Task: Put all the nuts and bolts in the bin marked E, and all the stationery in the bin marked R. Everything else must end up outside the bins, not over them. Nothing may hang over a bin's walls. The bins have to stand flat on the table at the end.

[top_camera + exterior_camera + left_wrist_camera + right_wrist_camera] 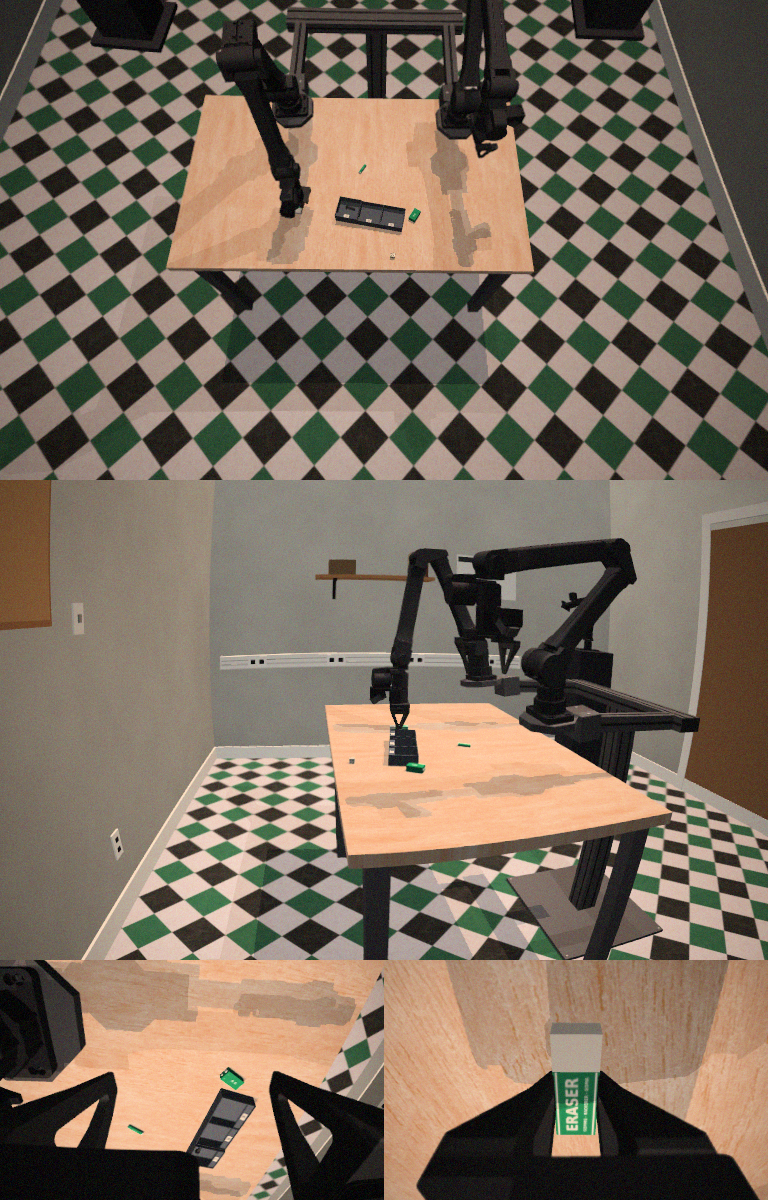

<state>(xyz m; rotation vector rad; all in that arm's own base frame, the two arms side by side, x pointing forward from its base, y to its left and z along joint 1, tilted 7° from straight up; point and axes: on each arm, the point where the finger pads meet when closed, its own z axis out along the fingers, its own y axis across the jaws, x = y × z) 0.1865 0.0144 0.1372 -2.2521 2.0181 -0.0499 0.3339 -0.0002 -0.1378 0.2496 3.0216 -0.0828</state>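
My right hand is 2 cm short of the dark bin tray, 27 cm to the right of it and 1 cm below it. The rest, counted from my right hand: green cylinder 19 cm behind, 22 cm to the left; eraser 1 cm ahead; bolt 1 cm behind, 19 cm to the left.
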